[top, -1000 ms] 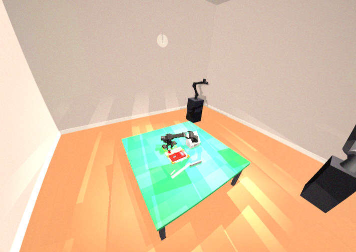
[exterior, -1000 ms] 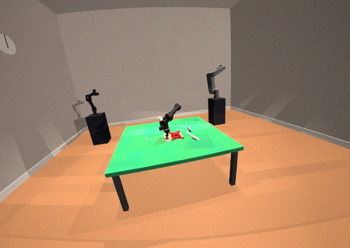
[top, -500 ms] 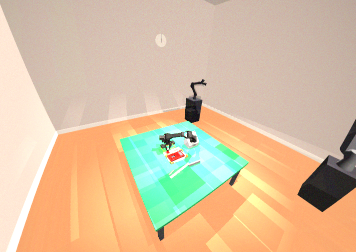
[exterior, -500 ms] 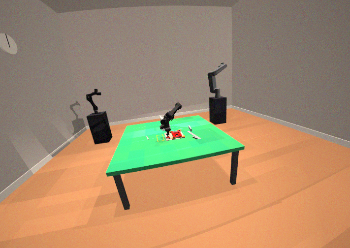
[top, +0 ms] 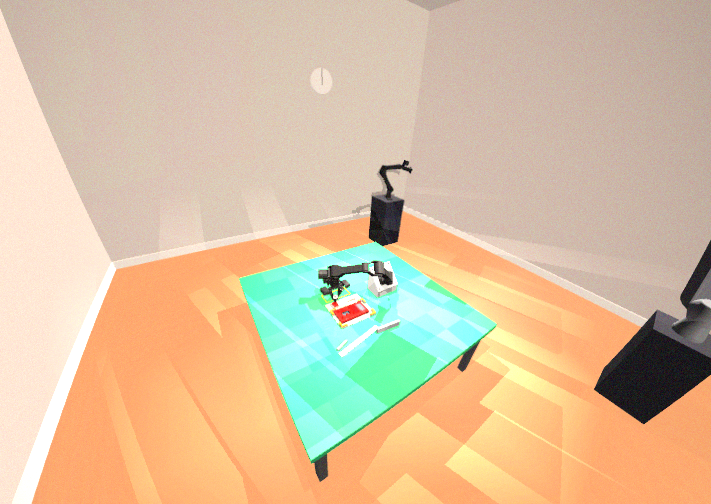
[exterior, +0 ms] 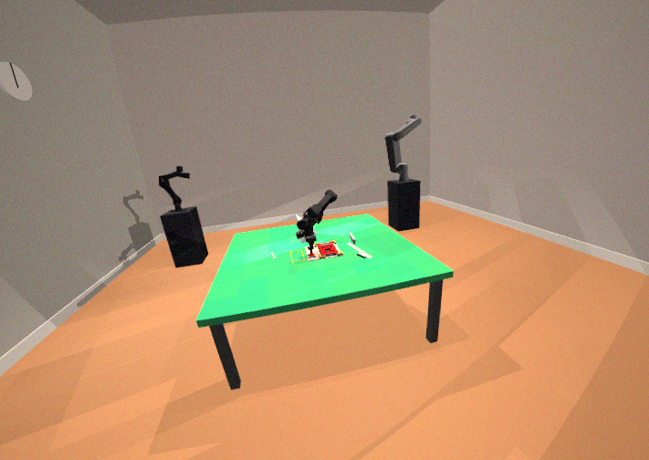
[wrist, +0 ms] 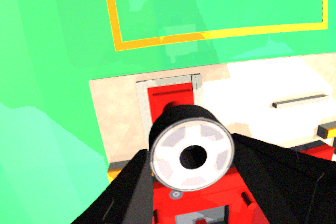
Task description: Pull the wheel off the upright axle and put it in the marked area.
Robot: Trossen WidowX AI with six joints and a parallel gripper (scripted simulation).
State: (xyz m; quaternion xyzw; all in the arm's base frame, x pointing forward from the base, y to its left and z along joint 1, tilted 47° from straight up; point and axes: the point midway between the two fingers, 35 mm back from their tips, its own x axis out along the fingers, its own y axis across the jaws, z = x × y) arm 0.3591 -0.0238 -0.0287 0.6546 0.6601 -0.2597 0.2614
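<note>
My gripper tip is 3 cm above the upright axle. The rest, counted from my gripper tip: wheel: right at my gripper tip.
</note>
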